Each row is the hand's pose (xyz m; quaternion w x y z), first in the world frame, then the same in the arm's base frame.
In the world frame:
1: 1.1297 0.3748 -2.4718 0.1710 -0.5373 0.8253 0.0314
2: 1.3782 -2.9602 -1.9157 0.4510 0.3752 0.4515 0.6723
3: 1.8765 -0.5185 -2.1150 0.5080 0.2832 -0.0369 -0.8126
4: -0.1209 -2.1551 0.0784 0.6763 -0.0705 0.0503 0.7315
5: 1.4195 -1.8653 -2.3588 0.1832 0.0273 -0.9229 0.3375
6: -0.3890 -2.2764 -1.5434 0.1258 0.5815 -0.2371 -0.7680
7: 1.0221 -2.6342 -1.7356 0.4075 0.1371 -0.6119 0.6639
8: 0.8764 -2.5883 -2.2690 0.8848 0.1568 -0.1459 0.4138
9: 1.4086 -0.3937 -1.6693 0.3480 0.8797 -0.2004 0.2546
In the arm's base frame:
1: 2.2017 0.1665 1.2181 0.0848 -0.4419 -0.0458 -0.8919
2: -0.6773 1.3447 2.5659 0.4712 -0.7645 0.4284 0.0997
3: 1.4742 1.1388 1.3095 0.4803 0.1368 -0.8519 0.1576
4: -1.5398 -0.2848 0.7023 0.0706 0.9596 -0.1661 -0.2158
5: 0.4458 1.0713 2.3195 0.5509 0.1116 0.0119 -0.8270
6: -0.7738 -0.5364 2.1400 0.5125 0.5060 -0.5670 0.3998
7: -0.6088 0.9150 2.2899 0.3241 0.5218 -0.1932 -0.7651
8: -0.3032 0.7530 2.7238 0.1044 -0.8494 -0.1792 0.4852
9: 1.2064 0.6624 0.9427 0.5634 -0.2008 0.1646 0.7843

